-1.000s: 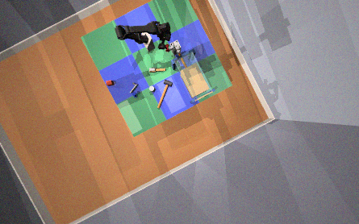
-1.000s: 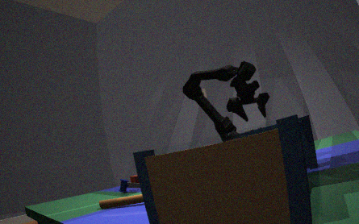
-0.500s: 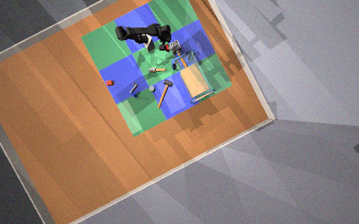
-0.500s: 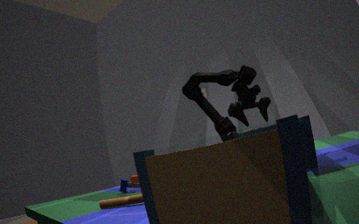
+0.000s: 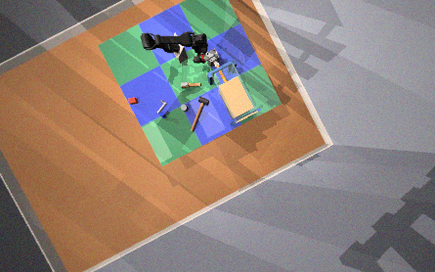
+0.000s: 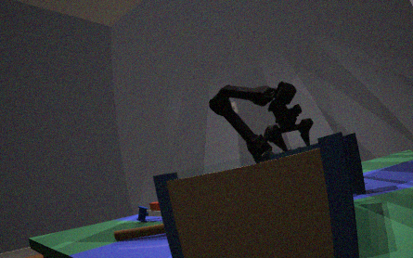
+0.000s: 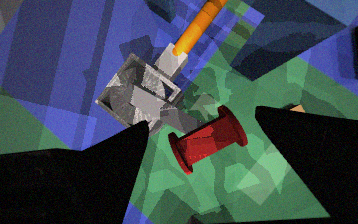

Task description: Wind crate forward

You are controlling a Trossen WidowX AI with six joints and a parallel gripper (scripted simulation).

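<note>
The red grip is 10 mm behind my gripper tip, 10 mm to the right of it and 30 mm below it. From my gripper tip the other things lie so: blue-framed guard cubby (380 mm ahead, 60 mm to the left, 80 mm below); winch (40 mm behind, 80 mm to the left, 130 mm below); blue piece (170 mm ahead, 590 mm to the right, 130 mm below).
</note>
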